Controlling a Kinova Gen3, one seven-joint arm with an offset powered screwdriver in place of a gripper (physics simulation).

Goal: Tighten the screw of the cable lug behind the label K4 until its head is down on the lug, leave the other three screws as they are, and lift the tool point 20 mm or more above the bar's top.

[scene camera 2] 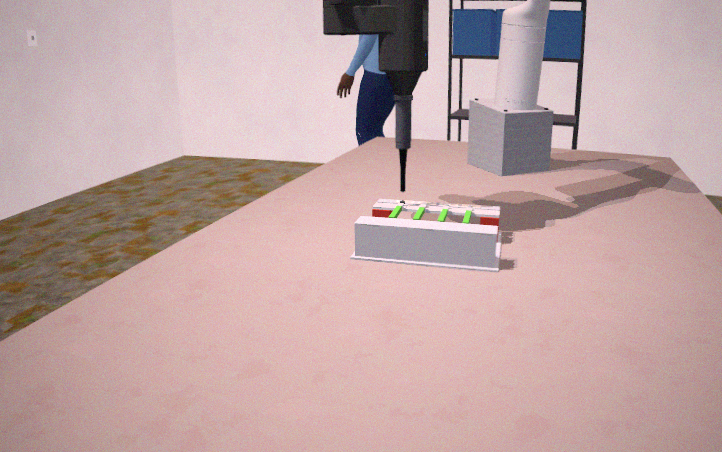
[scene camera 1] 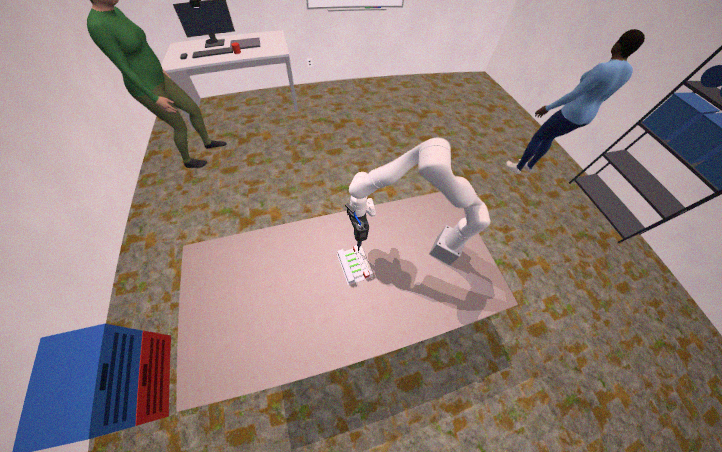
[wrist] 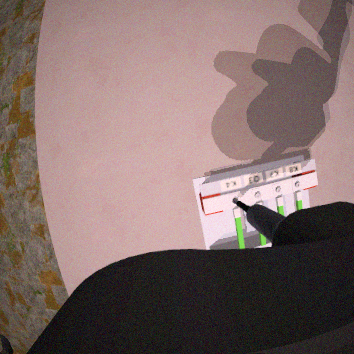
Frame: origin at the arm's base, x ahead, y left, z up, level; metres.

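Seen in the pictures: hand, tool point: (scene camera 2: 402, 192) (scene camera 1: 358, 250) (wrist: 237, 202); arm's base, link origin: (scene camera 2: 515, 105) (scene camera 1: 453, 241).
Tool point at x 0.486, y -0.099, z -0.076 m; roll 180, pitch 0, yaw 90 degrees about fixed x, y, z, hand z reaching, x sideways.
Observation:
Pixels of each thing's top centre, then the offset from my tool point to it. Level surfaces: height alone.
- white terminal block, top centre: (scene camera 2: 432, 210) (wrist: 271, 218) (scene camera 1: 355, 261) dx +0.030, dy +0.051, dz -0.013 m
- label K4, top centre: (wrist: 230, 183) dx -0.022, dy -0.003, dz -0.020 m
- dark K4 screw, top centre: (wrist: 235, 200) (scene camera 2: 402, 200) dx +0.000, dy +0.000, dz -0.013 m
- screwdriver, top centre: (wrist: 255, 214) (scene camera 2: 403, 148) (scene camera 1: 359, 245) dx +0.000, dy +0.000, dz +0.064 m
- pink table top, surface height: dz -0.063 m
The white terminal block (scene camera 1: 346, 268) (scene camera 2: 426, 242) (wrist: 201, 230) lies on the pink table top. Its white bar (wrist: 216, 203) carries four screws in front of the labels. The label K4 (wrist: 231, 183) is at the left end in the wrist view. The dark K4 screw (scene camera 2: 402, 202) (wrist: 235, 200) stands slightly proud of the bar. The other three screws (wrist: 257, 194) (wrist: 278, 189) (wrist: 297, 184) look light and low. My screwdriver (scene camera 1: 359, 248) (scene camera 2: 402, 190) (wrist: 240, 203) points down over the K4 screw, with a small gap in scene camera 2. It has no fingers; in the wrist view its tip partly hides the screw.
Green strips (scene camera 2: 419, 213) (wrist: 240, 231) and red end pieces (scene camera 2: 489, 221) are on the block. The arm's grey base (scene camera 1: 446, 245) (scene camera 2: 509, 138) stands on the pink table top (scene camera 1: 255, 319). Two people (scene camera 1: 125, 58) (scene camera 1: 599, 95), a desk (scene camera 1: 271, 45) and blue-red cabinets (scene camera 1: 69, 383) stand around.

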